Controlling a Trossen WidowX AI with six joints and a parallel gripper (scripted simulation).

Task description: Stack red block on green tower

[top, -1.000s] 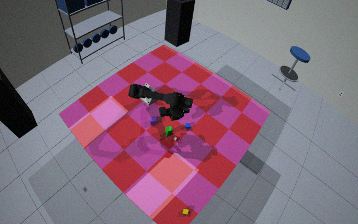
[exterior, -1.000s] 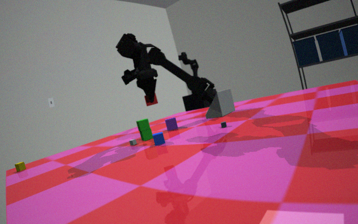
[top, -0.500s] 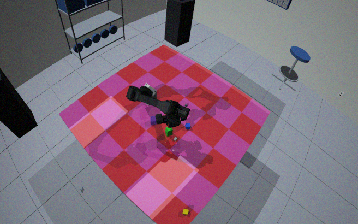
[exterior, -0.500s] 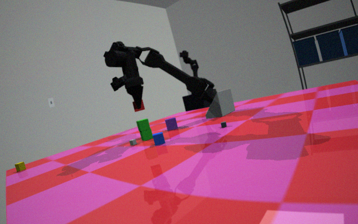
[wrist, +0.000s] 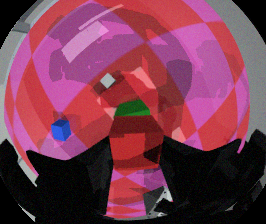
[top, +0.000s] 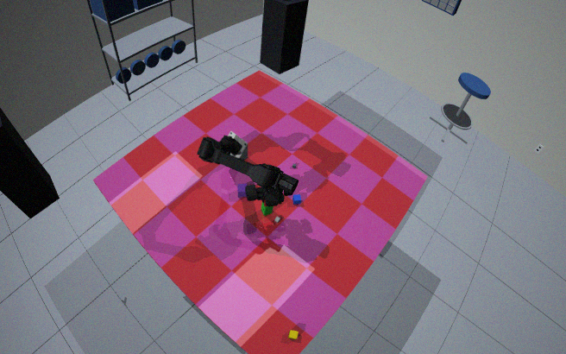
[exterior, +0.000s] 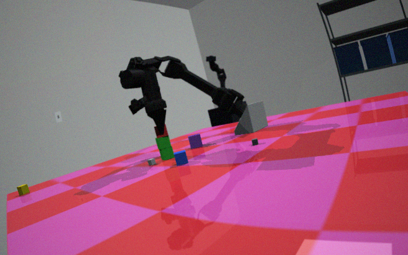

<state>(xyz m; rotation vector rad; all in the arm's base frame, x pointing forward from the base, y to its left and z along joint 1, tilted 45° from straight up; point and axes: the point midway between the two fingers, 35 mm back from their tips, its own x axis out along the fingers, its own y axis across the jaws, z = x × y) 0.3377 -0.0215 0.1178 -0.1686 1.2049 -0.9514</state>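
The red block lies 10 mm above my gripper tip. The rest, counted from my gripper tip: blue block 50 mm ahead, 140 mm to the left, 70 mm below; then purple block 140 mm behind, 20 mm to the right, 60 mm below; then small dark cube 90 mm behind, 270 mm to the left, 70 mm below.
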